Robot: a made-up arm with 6 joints. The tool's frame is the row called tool.
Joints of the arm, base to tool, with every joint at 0 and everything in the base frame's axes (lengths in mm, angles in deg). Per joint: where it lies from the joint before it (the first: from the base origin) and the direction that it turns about. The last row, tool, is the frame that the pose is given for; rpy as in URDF.
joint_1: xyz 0 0 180.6 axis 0 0 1
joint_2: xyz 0 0 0 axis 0.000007 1 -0.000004
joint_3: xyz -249 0 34 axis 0.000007 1 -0.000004
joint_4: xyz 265.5 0 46.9 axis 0.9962 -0.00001 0.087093
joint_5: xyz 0 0 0 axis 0.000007 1 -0.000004
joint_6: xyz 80.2 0 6.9 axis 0.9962 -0.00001 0.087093
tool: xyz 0 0 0 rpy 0 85 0
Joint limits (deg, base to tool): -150..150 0..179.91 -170..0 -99.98..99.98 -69.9..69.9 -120..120
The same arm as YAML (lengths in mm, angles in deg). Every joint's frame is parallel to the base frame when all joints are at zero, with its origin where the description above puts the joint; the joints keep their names.
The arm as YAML. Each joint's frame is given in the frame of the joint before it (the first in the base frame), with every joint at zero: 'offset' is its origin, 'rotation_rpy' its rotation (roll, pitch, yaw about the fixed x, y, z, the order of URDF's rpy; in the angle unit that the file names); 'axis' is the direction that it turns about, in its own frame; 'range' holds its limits. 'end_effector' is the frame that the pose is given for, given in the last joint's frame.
length_unit: mm
angle_unit: deg
chain:
  - id: joint_1
    offset: [0.0, 0.0, 180.6]
    rotation_rpy: [0.0, 0.0, 0.0]
    axis: [0.0, 0.0, 1.0]
    range: [-150.0, 150.0]
  - id: joint_2
    offset: [0.0, 0.0, 0.0]
    rotation_rpy: [0.0, 0.0, 0.0]
    axis: [0.0, 1.0, 0.0]
    range: [0.0, 179.91]
  - id: joint_3
    offset: [-249.0, 0.0, 34.0]
    rotation_rpy: [0.0, 0.0, 0.0]
    axis: [0.0, 1.0, 0.0]
    range: [-170.0, 0.0]
  - id: joint_4
    offset: [265.5, 0.0, 46.9]
    rotation_rpy: [0.0, 0.0, 0.0]
    axis: [0.9962, 0.0, 0.0871]
    range: [-99.98, 99.98]
  - id: joint_5
    offset: [0.0, 0.0, 0.0]
    rotation_rpy: [0.0, 0.0, 0.0]
    axis: [0.0, 1.0, 0.0]
    range: [-69.9, 69.9]
  - id: joint_6
    offset: [80.2, 0.0, 6.9]
    rotation_rpy: [0.0, 0.0, 0.0]
    axis: [0.9962, 0.0, 0.0871]
    range: [-120.0, 120.0]
end_effector:
  offset: [0.0, 0.0, 0.0]
  rotation_rpy: [0.0, 85.0, 0.0]

